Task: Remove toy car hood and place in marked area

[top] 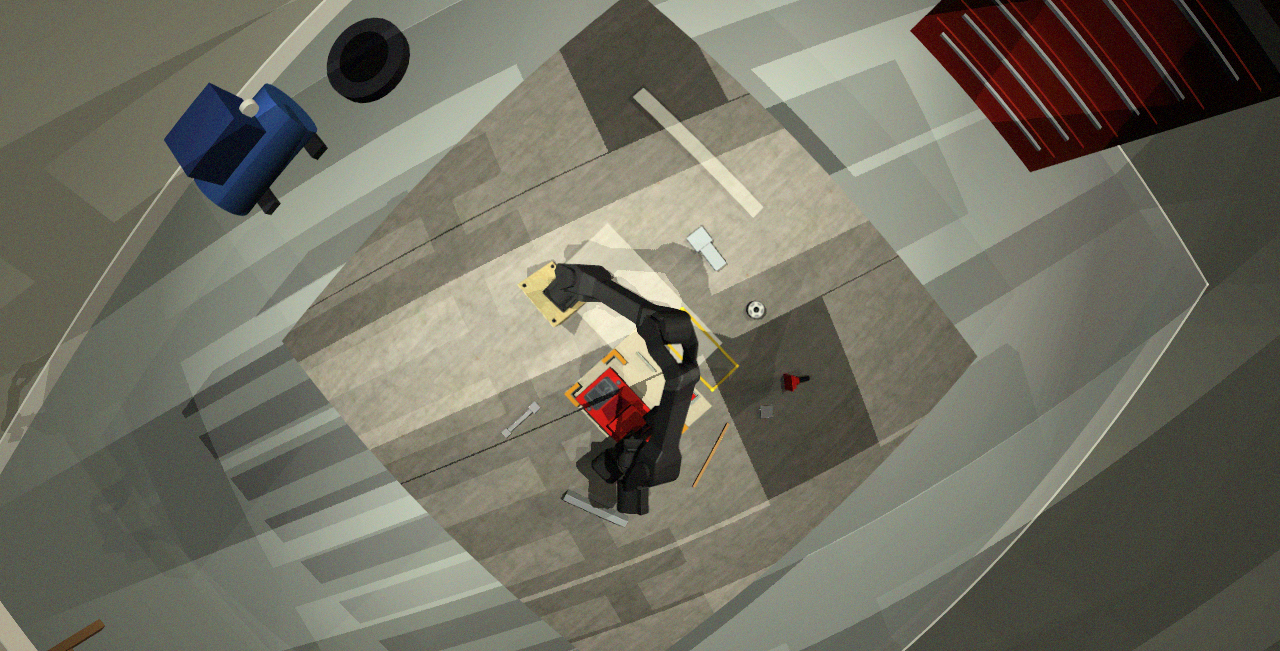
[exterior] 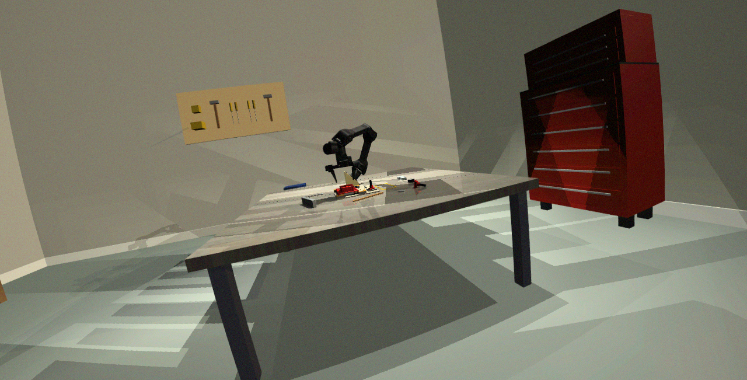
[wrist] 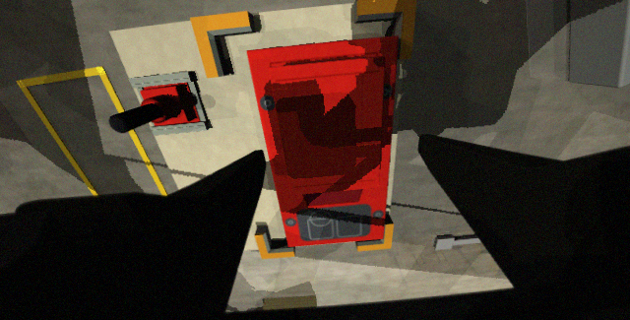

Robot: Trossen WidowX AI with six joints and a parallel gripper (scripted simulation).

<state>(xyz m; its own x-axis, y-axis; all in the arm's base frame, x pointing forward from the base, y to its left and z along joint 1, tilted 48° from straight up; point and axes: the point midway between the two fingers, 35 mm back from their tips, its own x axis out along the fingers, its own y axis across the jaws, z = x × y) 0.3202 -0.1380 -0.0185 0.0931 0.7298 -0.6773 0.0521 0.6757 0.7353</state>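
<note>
The hood is 3 cm below my gripper tip. Also, from my gripper tip: wheel (39 cm to the left, 7 cm below, 1 cm ahead).
</note>
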